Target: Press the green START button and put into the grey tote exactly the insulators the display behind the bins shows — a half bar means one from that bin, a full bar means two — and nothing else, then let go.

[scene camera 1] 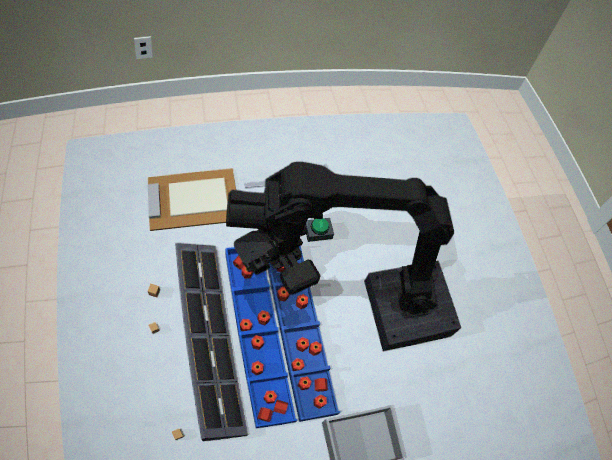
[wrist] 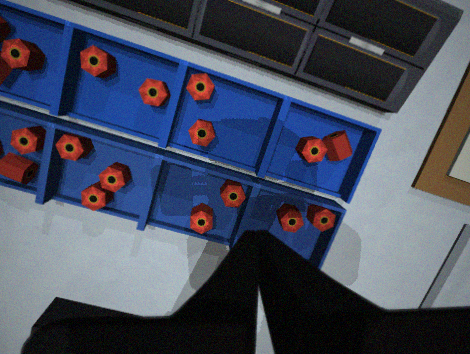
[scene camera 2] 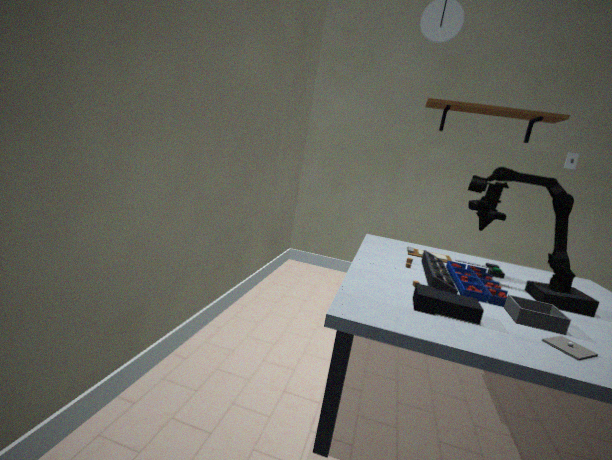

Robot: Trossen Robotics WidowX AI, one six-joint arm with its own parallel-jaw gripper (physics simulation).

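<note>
My gripper point(scene camera 1: 278, 265) point(scene camera 2: 481, 228) point(wrist: 255, 241) is shut and empty, high above the back end of the blue bins point(scene camera 1: 252, 300) point(wrist: 282, 120). In the wrist view its tips overlap the near row around an end divider. The bins form two rows holding red insulators point(scene camera 1: 263, 316) point(wrist: 202, 132), most upright, some lying down. The display point(scene camera 1: 224, 434) point(wrist: 435, 45) behind them has dark windows with thin orange outlines; I cannot make out any filled bar. The green START button point(scene camera 1: 320, 225) point(scene camera 2: 496, 270) stands beside the bins. The grey tote point(scene camera 1: 395, 432) point(scene camera 2: 542, 320) shows no insulator in its visible part.
A wooden board point(scene camera 1: 200, 175) point(wrist: 440, 155) with a pale sheet lies past the bins' end. Small wooden cubes point(scene camera 1: 153, 290) lie behind the display. A long black box point(scene camera 2: 447, 303) and a flat tan plate point(scene camera 2: 570, 347) lie near the table's edge in scene camera 2.
</note>
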